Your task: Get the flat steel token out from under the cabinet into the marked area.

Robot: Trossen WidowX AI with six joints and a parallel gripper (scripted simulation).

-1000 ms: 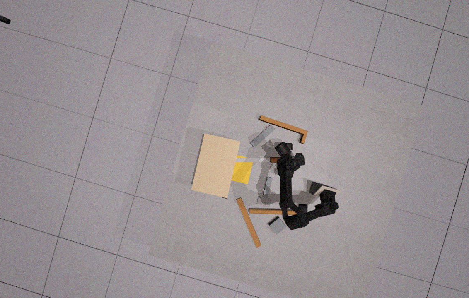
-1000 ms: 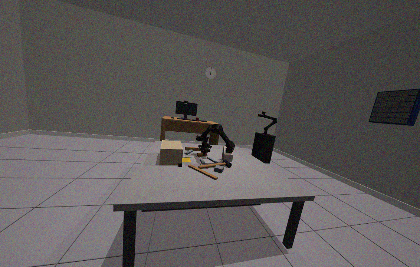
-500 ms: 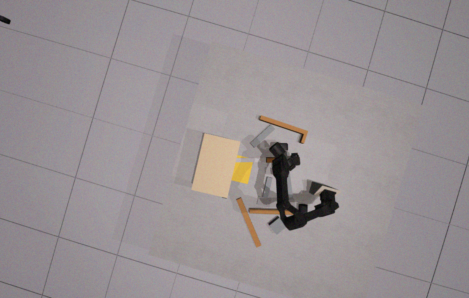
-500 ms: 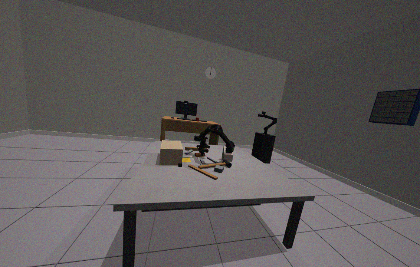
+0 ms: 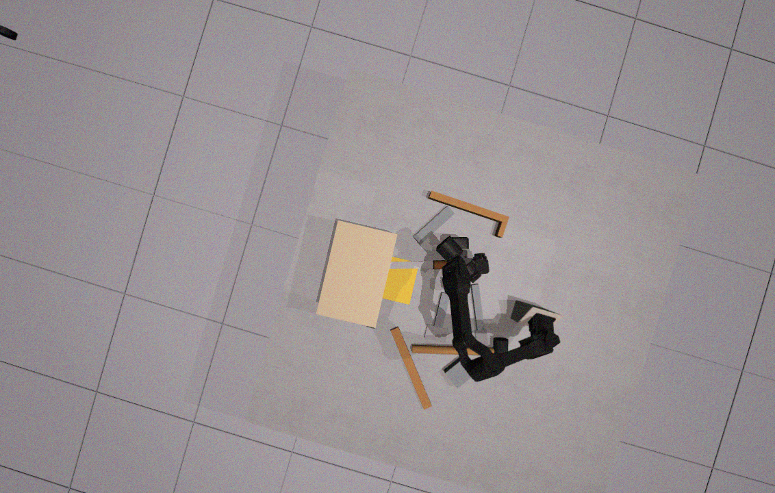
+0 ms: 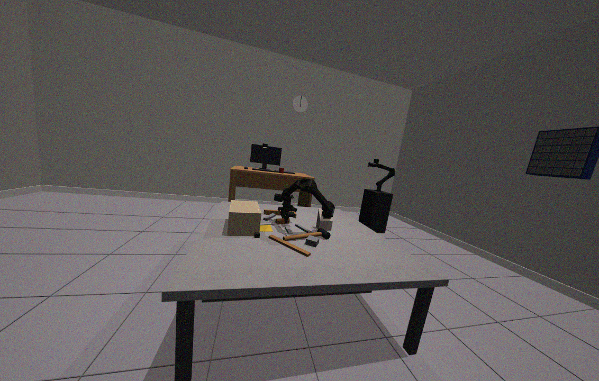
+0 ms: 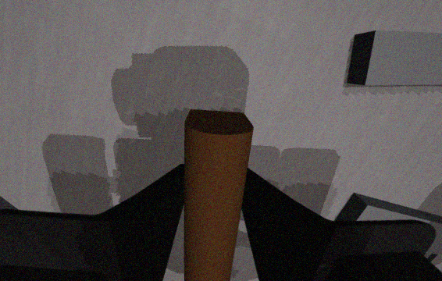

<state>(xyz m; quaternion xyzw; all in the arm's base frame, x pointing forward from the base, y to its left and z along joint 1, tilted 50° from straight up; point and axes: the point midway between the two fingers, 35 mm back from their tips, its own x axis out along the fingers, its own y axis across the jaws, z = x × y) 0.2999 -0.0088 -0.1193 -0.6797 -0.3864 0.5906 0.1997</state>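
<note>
Now: the grey bar 110 mm ahead of my gripper tip and 110 mm to the right of it. The rest, counted from my gripper tip: grey l-shaped bracket 210 mm to the left; grey block 110 mm behind, 360 mm to the left, 10 mm above; grey steel token 340 mm ahead, 140 mm to the left.
</note>
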